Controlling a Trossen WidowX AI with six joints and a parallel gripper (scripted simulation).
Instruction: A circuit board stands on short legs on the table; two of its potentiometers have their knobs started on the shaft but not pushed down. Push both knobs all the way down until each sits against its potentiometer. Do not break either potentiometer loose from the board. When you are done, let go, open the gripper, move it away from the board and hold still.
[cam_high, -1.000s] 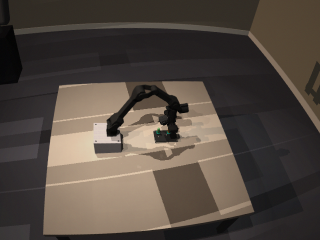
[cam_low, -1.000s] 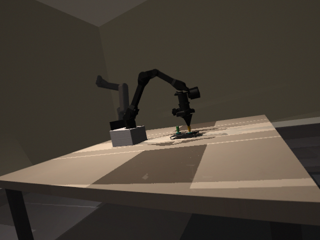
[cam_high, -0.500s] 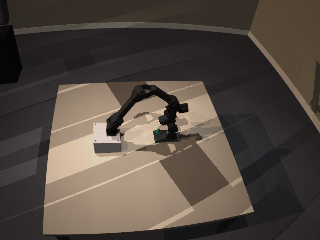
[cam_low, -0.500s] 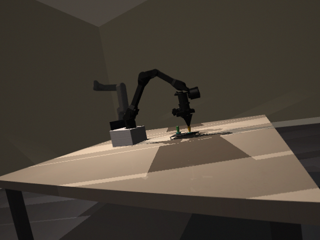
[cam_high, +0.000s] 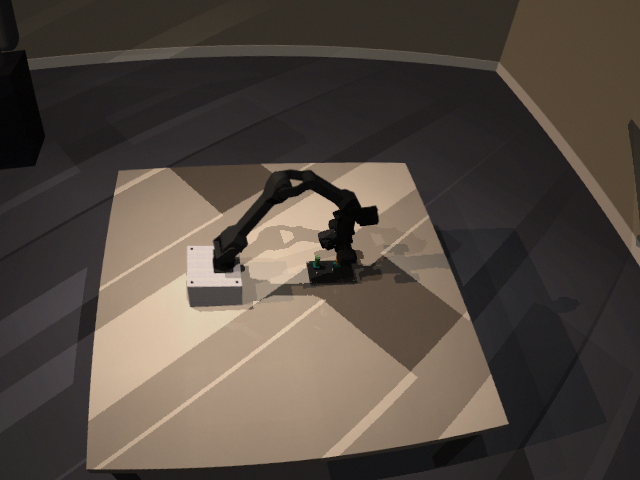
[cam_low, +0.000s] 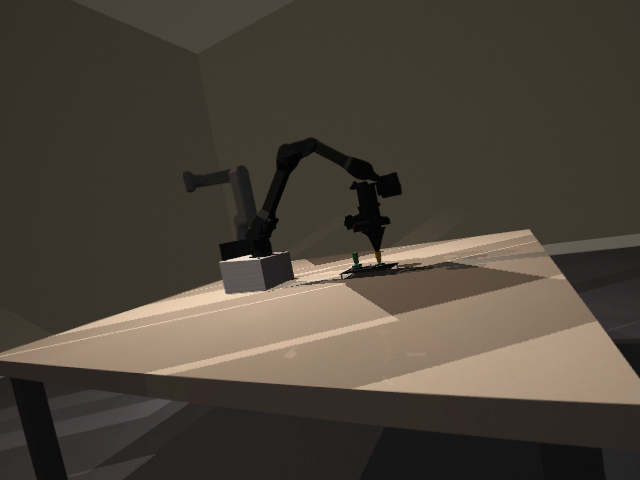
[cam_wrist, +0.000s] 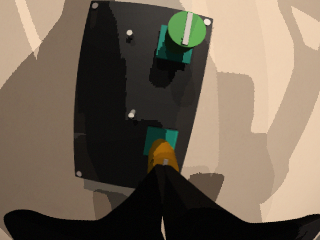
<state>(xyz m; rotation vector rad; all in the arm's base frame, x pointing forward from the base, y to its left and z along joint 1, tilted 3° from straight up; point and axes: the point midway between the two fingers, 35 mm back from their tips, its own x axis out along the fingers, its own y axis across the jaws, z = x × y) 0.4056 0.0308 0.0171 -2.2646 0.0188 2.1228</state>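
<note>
The orange knob is 1 cm below my gripper tip. From my gripper tip the other things lie so: green knob 8 cm behind, 1 cm below.
</note>
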